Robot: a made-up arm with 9 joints. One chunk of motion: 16 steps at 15 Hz.
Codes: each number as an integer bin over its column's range. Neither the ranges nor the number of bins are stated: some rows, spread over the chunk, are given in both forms.
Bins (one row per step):
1: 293 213 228 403 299 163
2: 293 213 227 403 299 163
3: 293 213 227 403 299 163
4: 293 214 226 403 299 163
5: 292 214 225 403 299 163
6: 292 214 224 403 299 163
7: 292 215 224 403 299 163
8: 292 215 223 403 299 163
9: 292 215 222 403 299 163
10: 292 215 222 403 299 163
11: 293 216 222 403 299 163
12: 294 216 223 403 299 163
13: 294 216 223 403 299 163
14: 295 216 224 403 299 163
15: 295 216 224 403 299 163
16: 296 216 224 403 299 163
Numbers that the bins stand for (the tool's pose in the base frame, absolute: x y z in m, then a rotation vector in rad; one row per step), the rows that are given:
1: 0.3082 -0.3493 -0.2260 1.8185 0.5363 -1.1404
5: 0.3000 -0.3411 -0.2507 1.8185 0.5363 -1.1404
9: 0.3000 -0.3329 -0.2753 1.8185 0.5363 -1.1404
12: 0.3164 -0.3247 -0.2671 1.8185 0.5363 -1.1404
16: 0.3329 -0.3247 -0.2589 1.8185 0.5363 -1.1404
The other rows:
2: 0.3082 -0.3493 -0.2342 1.8185 0.5363 -1.1404
3: 0.3082 -0.3493 -0.2342 1.8185 0.5363 -1.1404
4: 0.3082 -0.3411 -0.2425 1.8185 0.5363 -1.1404
6: 0.3000 -0.3411 -0.2589 1.8185 0.5363 -1.1404
7: 0.3000 -0.3329 -0.2589 1.8185 0.5363 -1.1404
8: 0.3000 -0.3329 -0.2671 1.8185 0.5363 -1.1404
10: 0.3000 -0.3329 -0.2753 1.8185 0.5363 -1.1404
11: 0.3082 -0.3247 -0.2753 1.8185 0.5363 -1.1404
13: 0.3164 -0.3247 -0.2671 1.8185 0.5363 -1.1404
14: 0.3247 -0.3247 -0.2589 1.8185 0.5363 -1.1404
15: 0.3247 -0.3247 -0.2589 1.8185 0.5363 -1.1404

